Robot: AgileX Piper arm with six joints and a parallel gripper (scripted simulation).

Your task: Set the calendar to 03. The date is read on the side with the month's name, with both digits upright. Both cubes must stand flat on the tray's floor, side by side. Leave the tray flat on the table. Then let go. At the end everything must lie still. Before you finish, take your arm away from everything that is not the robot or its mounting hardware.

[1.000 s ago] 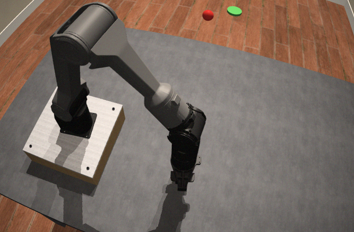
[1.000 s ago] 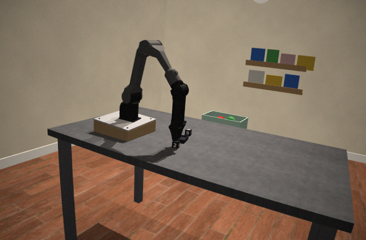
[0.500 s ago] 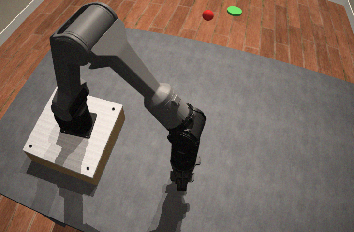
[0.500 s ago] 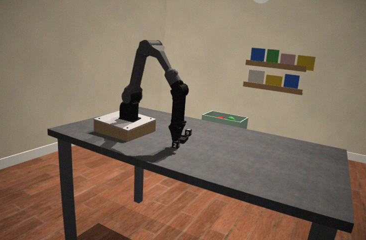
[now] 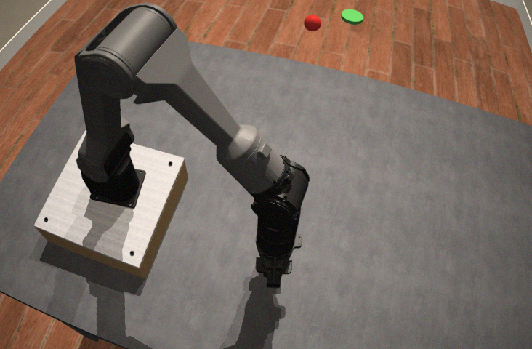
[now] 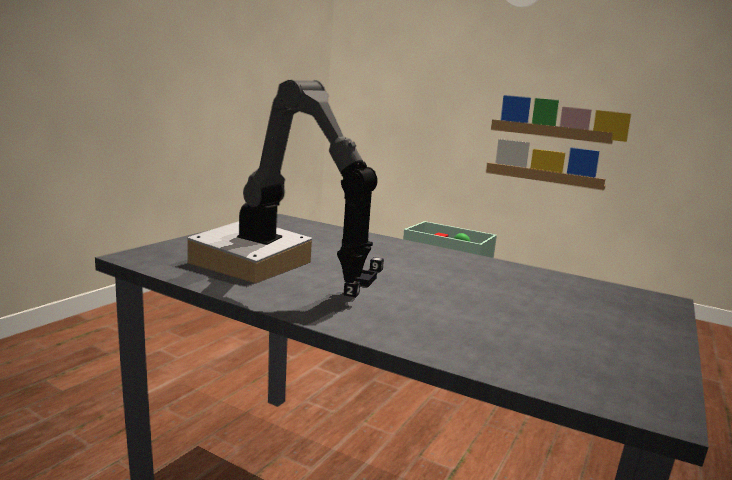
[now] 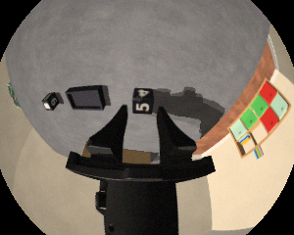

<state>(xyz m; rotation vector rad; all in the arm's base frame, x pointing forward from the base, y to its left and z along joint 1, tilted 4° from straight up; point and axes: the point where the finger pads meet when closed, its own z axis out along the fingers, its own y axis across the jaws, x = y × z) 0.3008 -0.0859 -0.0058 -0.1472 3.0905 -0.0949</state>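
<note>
My hand is 30 mm above the black cube. Round my hand: dark tray (110 mm to the left, 30 mm below, 10 mm behind).
</note>
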